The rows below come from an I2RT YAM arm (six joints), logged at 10 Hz.
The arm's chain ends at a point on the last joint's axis. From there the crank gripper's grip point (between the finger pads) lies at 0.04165 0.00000 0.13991 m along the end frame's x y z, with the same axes.
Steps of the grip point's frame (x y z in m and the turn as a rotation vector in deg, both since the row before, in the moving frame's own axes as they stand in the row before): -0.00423, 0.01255, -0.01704, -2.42, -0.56, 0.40; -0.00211, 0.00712, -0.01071, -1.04, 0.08, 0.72; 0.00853, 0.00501, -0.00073, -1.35, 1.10, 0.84; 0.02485, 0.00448, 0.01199, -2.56, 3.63, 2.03; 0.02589, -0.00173, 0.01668, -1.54, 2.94, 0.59; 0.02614, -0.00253, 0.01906, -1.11, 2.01, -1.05; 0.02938, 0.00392, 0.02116, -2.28, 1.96, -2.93; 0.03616, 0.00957, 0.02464, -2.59, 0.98, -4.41
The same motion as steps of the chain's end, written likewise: -0.00284, 0.00635, -0.01731, -2.42, -0.56, 0.40; -0.00229, 0.00406, -0.01062, -1.04, 0.08, 0.72; 0.00588, 0.00109, 0.00014, -1.35, 1.10, 0.84; 0.01622, -0.00334, 0.01508, -2.56, 3.63, 2.03; 0.01879, -0.00593, 0.01906, -1.54, 2.94, 0.59; 0.02124, -0.00442, 0.02063, -1.11, 2.01, -1.05; 0.02453, 0.00064, 0.02273, -2.28, 1.96, -2.93; 0.03366, 0.00656, 0.02544, -2.59, 0.98, -4.41
